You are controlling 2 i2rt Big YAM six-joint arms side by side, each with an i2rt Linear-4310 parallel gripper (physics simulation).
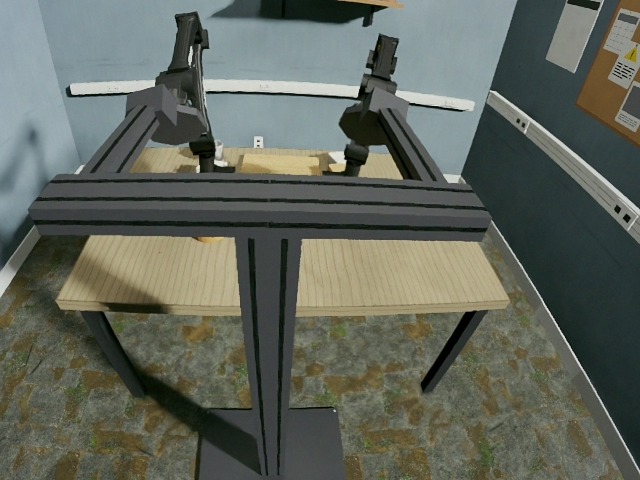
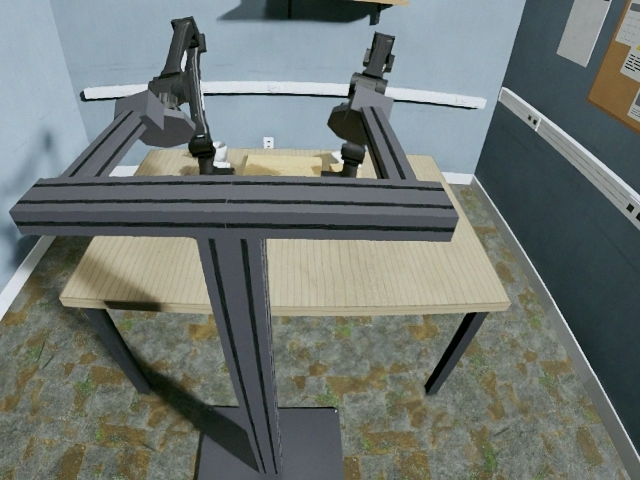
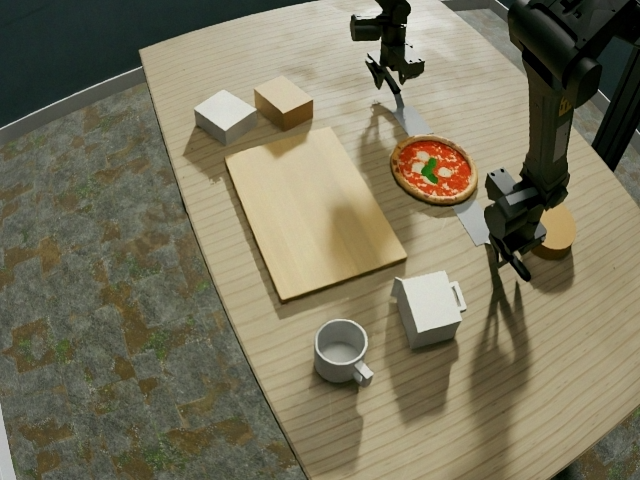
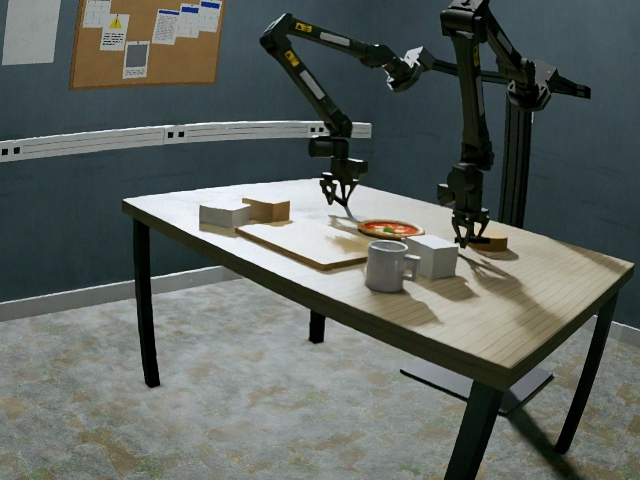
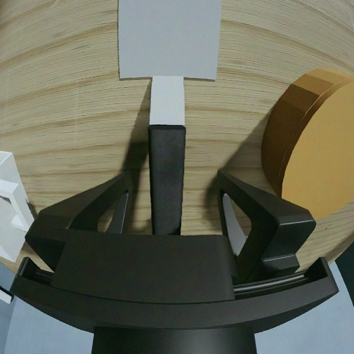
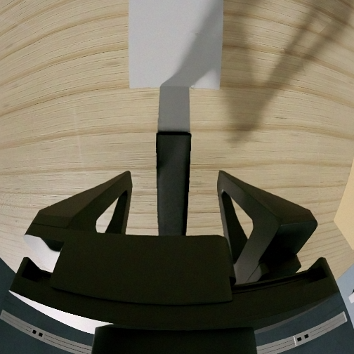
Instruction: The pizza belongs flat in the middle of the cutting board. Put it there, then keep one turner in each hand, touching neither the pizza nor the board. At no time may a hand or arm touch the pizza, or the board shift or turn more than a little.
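The pizza (image 3: 433, 169) (image 4: 390, 228) lies flat on the table beside the wooden cutting board (image 3: 310, 217) (image 4: 310, 242), off it. One turner (image 3: 471, 222) (image 5: 170, 40) has its blade at the pizza's near edge, the other turner (image 3: 412, 119) (image 6: 175, 45) at the far edge; whether the blades reach under the crust is hidden. My left gripper (image 5: 174, 177) (image 4: 469, 241) is open, its fingers on either side of the first turner's black handle, with gaps. My right gripper (image 6: 174, 177) (image 4: 338, 198) is open around the other handle, also with gaps.
A round orange block (image 3: 558, 227) (image 5: 320, 145) stands close to my left gripper. A white pitcher (image 3: 431, 304) and a grey mug (image 3: 338, 351) stand near the board's lower corner. A white box (image 3: 224, 116) and a tan box (image 3: 284, 100) stand past its far end.
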